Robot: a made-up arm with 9 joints.
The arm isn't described. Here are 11 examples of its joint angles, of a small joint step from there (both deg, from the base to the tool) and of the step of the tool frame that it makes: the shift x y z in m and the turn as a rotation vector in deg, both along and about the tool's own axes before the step.
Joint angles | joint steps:
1: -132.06 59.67 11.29 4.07 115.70 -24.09 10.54 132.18 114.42 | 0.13 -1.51 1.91 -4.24 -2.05 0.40 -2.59 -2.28 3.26
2: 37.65 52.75 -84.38 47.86 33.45 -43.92 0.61 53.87 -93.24 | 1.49 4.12 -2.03 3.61 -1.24 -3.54 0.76 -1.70 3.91
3: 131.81 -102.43 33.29 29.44 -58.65 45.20 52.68 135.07 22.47 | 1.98 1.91 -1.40 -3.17 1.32 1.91 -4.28 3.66 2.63
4: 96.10 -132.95 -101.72 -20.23 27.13 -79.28 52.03 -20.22 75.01 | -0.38 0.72 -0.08 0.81 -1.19 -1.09 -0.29 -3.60 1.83
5: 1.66 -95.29 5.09 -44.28 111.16 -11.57 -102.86 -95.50 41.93 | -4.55 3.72 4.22 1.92 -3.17 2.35 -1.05 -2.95 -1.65
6: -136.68 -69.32 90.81 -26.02 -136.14 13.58 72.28 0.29 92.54 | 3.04 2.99 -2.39 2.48 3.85 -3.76 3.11 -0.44 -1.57
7: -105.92 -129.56 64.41 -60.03 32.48 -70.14 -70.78 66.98 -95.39 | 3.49 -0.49 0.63 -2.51 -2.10 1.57 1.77 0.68 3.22
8: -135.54 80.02 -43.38 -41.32 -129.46 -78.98 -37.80 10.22 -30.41 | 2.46 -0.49 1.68 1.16 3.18 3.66 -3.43 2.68 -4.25
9: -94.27 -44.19 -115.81 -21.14 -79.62 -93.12 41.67 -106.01 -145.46 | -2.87 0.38 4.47 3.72 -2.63 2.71 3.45 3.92 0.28
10: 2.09 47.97 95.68 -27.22 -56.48 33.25 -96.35 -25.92 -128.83 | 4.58 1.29 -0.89 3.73 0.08 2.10 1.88 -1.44 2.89
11: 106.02 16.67 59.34 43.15 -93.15 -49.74 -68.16 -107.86 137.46 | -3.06 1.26 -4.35 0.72 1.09 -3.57 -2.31 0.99 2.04
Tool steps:
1: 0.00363 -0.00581 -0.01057 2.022 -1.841 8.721
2: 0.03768 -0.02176 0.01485 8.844 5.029 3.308
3: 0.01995 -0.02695 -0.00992 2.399 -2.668 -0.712
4: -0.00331 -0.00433 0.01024 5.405 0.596 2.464
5: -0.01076 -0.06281 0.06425 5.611 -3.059 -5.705
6: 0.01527 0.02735 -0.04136 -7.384 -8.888 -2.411
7: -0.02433 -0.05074 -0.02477 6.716 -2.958 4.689
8: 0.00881 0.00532 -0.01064 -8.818 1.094 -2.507
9: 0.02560 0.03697 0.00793 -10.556 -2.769 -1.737
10: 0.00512 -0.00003 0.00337 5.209 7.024 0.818
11: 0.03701 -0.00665 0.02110 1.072 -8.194 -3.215
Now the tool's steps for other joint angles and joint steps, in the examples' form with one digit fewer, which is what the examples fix.
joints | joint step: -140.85 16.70 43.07 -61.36 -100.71 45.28 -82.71 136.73 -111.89 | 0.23 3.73 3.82 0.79 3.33 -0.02 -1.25 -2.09 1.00
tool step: -0.0097 -0.0276 0.0093 8.47 1.33 4.73
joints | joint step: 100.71 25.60 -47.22 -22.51 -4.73 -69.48 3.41 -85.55 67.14 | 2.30 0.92 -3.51 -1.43 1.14 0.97 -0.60 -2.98 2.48
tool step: 0.0060 -0.0143 -0.0042 6.77 0.09 2.74
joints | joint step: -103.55 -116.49 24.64 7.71 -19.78 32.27 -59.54 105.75 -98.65 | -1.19 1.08 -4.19 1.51 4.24 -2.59 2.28 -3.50 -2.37
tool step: 0.0220 -0.0060 -0.0166 -3.49 4.63 6.14
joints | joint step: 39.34 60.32 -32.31 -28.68 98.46 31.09 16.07 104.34 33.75 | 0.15 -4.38 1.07 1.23 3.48 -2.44 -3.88 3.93 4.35
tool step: 0.0076 -0.0037 0.0178 6.86 5.80 -0.72
